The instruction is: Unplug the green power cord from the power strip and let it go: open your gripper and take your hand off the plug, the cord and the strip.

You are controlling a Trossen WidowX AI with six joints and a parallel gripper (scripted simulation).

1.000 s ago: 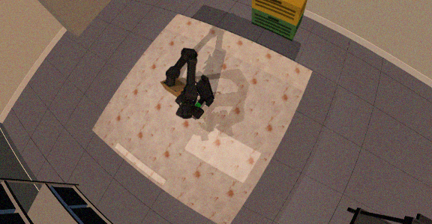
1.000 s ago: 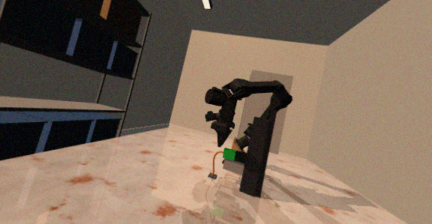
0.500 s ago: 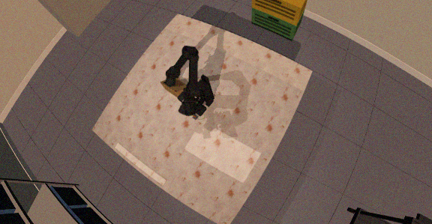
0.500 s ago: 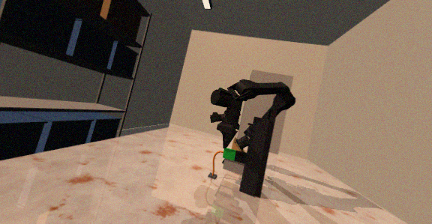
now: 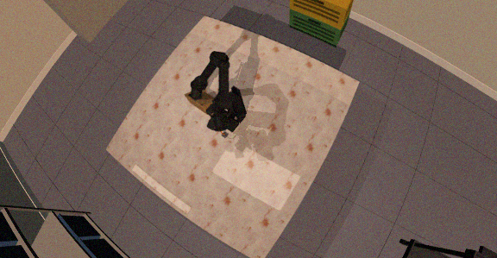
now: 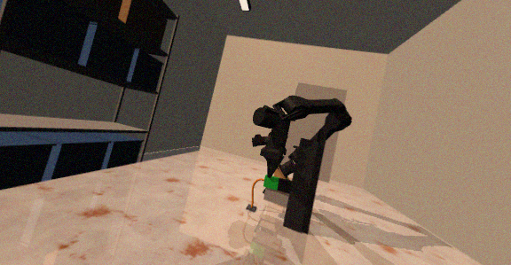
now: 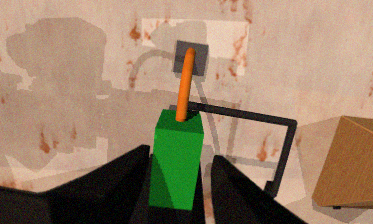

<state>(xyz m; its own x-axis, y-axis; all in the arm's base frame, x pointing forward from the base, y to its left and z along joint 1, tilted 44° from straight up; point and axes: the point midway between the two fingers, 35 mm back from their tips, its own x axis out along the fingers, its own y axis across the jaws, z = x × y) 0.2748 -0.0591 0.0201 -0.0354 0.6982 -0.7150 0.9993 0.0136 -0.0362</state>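
The green plug lies 30 mm to the left of my gripper tip and 10 mm below it.
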